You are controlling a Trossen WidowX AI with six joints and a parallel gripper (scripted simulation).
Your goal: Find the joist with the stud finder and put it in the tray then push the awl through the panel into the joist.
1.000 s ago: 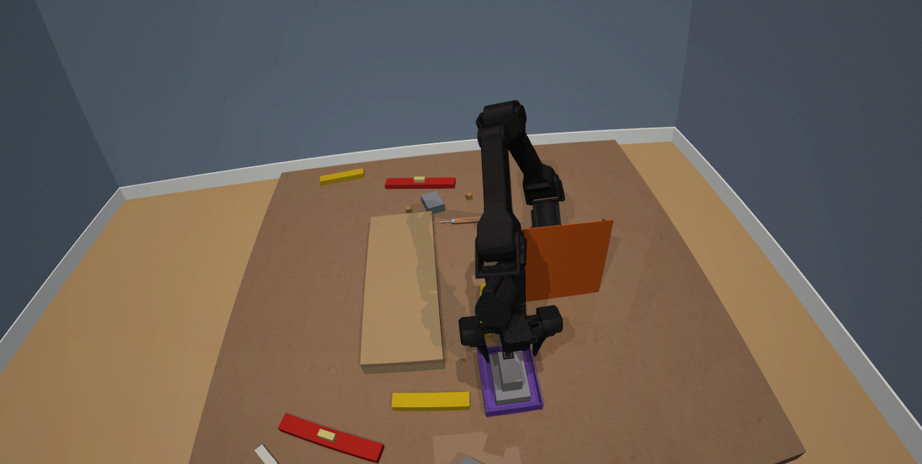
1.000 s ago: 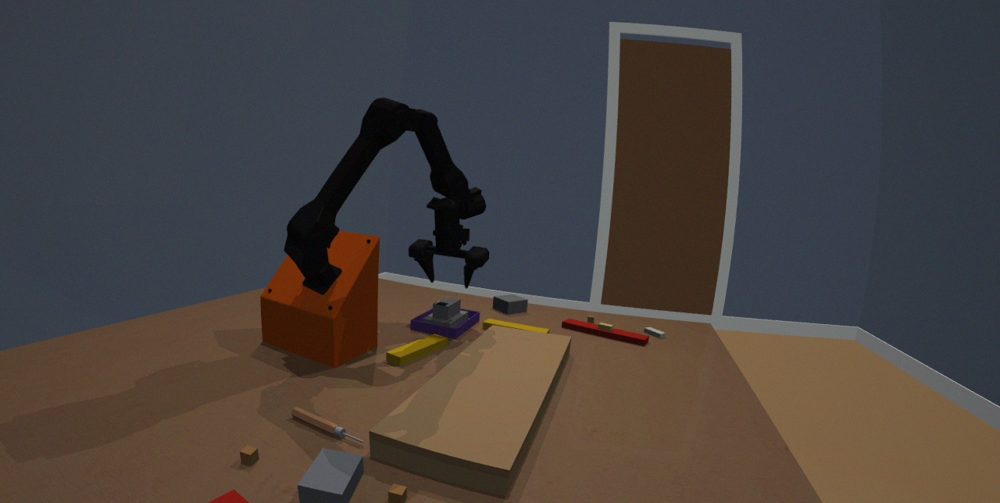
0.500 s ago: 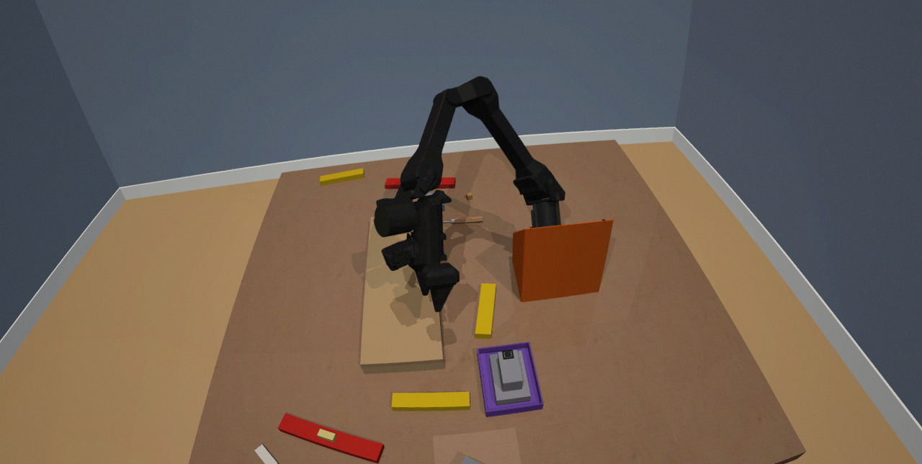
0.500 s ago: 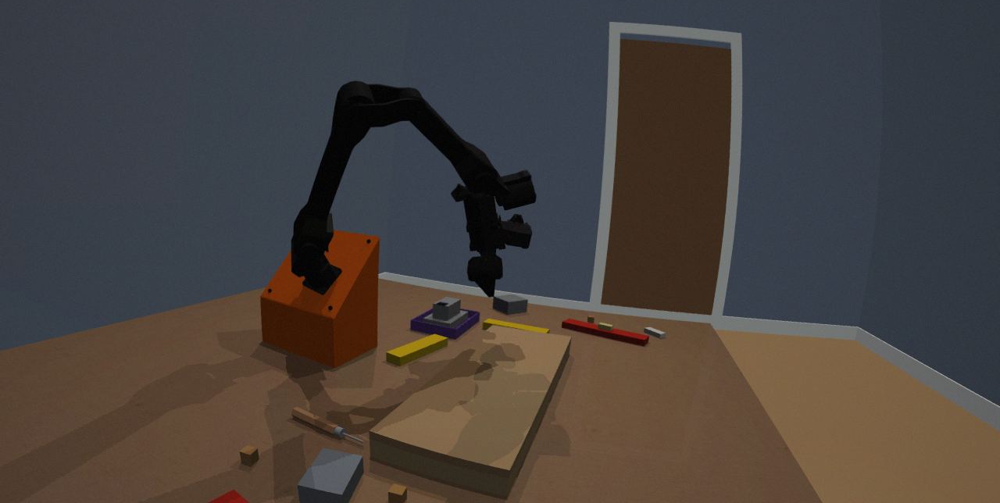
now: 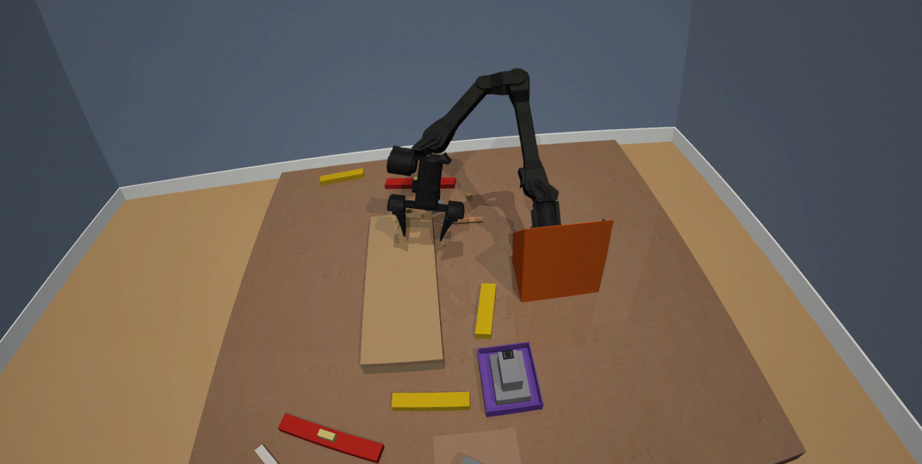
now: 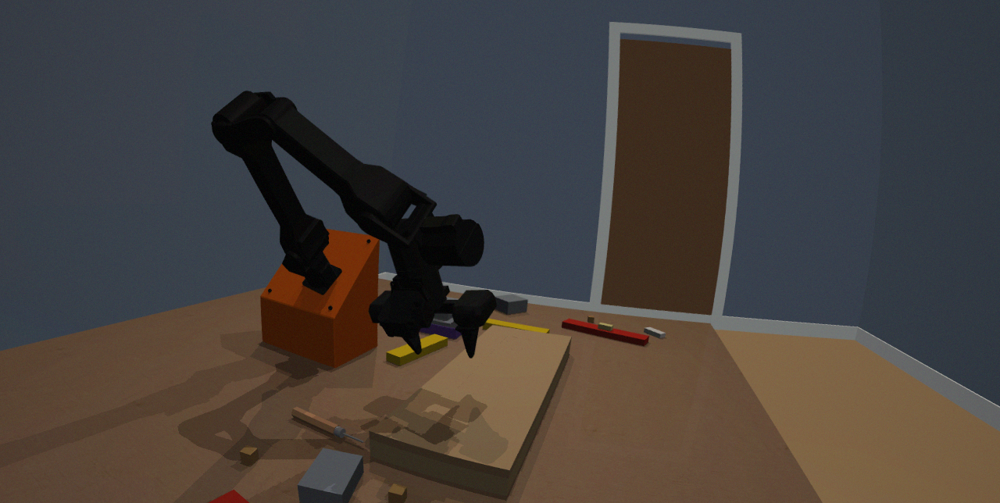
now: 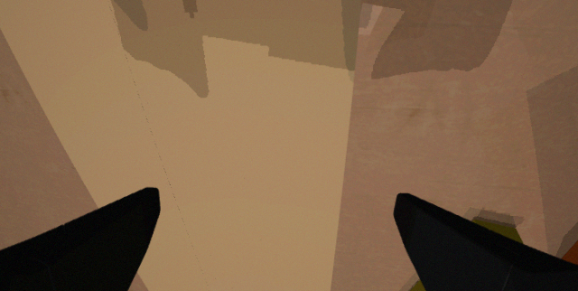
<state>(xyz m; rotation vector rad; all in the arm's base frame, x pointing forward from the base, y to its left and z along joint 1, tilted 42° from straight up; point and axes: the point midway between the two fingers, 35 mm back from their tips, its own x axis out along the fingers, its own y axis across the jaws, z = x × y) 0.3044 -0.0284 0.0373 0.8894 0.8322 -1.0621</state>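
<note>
My gripper tip is 170 mm to the left of the awl, 80 mm above it and 70 mm past it. Also, from my gripper tip: purple tray (370 mm to the left, 220 mm behind, 80 mm below); grey stud finder (350 mm to the left, 210 mm behind, 40 mm below); grey block (260 mm to the right, 80 mm below, 10 mm ahead).
</note>
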